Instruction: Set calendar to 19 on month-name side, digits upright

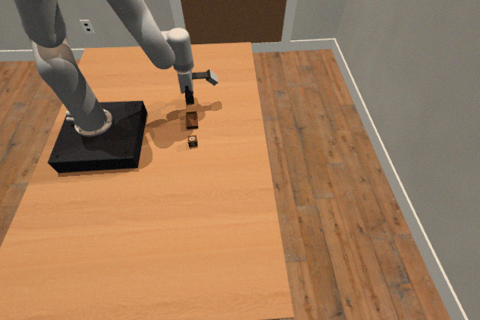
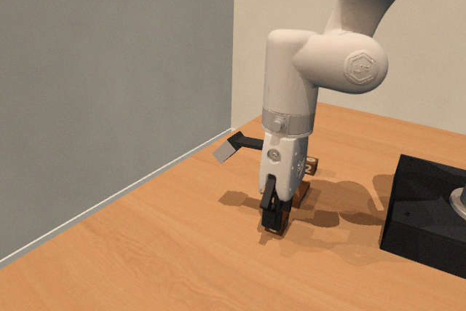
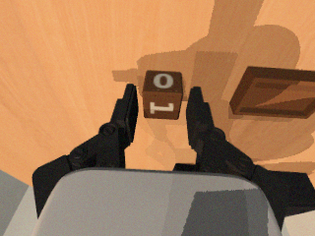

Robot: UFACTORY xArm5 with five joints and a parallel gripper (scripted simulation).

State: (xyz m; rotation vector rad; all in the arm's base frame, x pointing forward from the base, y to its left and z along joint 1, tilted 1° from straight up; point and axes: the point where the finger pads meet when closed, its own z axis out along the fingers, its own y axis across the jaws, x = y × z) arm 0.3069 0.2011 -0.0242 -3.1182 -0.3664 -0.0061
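My hand is 50 mm short of the brown date cube, 210 mm to the left of it and 20 mm above it. From my hand the other things lie so: tray (30 mm ahead, 110 mm to the right, 30 mm below).
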